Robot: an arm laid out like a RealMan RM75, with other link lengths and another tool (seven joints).
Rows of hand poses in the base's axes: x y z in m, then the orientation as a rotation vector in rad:
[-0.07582, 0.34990, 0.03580, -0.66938, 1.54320, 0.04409]
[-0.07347, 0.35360, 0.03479, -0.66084, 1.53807, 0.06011]
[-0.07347, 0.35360, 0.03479, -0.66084, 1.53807, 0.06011]
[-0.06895, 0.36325, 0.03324, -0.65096, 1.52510, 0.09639]
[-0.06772, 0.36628, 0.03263, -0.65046, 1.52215, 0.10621]
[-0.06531, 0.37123, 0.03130, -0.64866, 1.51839, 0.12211]
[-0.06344, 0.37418, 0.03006, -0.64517, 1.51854, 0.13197]
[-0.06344, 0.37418, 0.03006, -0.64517, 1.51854, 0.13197]
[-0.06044, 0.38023, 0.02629, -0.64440, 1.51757, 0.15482]
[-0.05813, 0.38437, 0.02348, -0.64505, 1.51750, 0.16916]
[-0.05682, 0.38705, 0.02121, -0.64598, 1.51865, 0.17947]
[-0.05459, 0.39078, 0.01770, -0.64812, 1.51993, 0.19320]
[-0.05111, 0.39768, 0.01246, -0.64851, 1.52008, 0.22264]
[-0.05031, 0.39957, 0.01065, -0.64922, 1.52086, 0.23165]
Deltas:
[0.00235, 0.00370, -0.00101, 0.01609, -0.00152, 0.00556]
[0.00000, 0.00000, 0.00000, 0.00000, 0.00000, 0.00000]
[0.00452, 0.00965, -0.00155, 0.03044, -0.00327, 0.01877]
[0.00123, 0.00303, -0.00061, 0.00669, -0.00007, 0.00629]
[0.00241, 0.00495, -0.00133, 0.01129, 0.00079, 0.00936]
[0.00187, 0.00295, -0.00124, 0.00809, 0.00262, 0.00378]
[0.00000, 0.00000, 0.00000, 0.00000, 0.00000, 0.00000]
[0.00300, 0.00605, -0.00377, 0.01412, 0.00558, 0.01356]
[0.00231, 0.00414, -0.00281, 0.00798, 0.00415, 0.00909]
[0.00131, 0.00268, -0.00227, 0.00516, 0.00417, 0.00656]
[0.00223, 0.00373, -0.00351, 0.00631, 0.00542, 0.00934]
[0.00348, 0.00690, -0.00524, 0.01679, 0.00904, 0.01799]
[0.00080, 0.00189, -0.00181, 0.00456, 0.00352, 0.00572]

